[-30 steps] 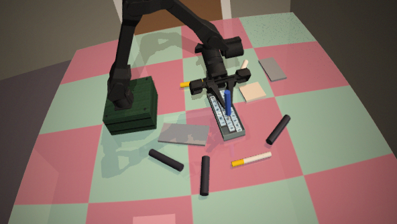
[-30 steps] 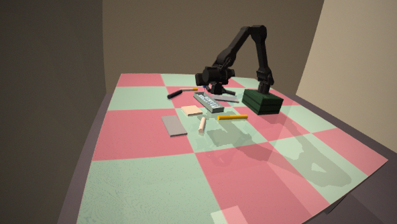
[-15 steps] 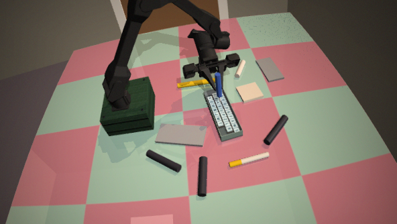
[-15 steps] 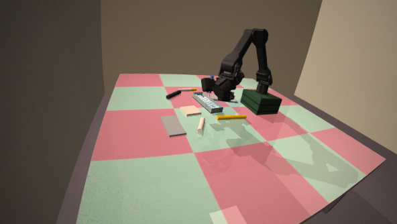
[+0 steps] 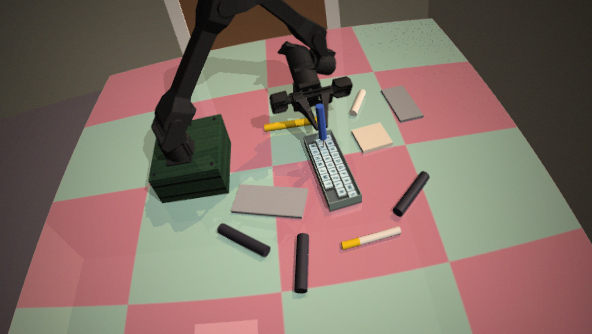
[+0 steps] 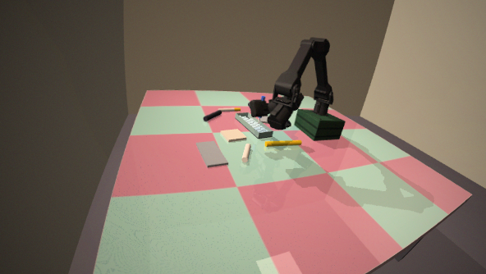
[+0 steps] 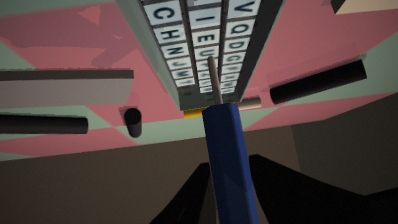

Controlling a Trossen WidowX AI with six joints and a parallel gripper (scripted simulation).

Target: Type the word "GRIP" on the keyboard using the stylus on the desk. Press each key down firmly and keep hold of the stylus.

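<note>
Right now the beige pad is 12 cm ahead of my gripper tip, 4 cm to the left of it and 9 cm below it. The rest, counted from my gripper tip: blue stylus 2 cm below; stylus tip 5 cm below; yellow stick 6 cm behind, 13 cm to the left, 8 cm below.
</note>
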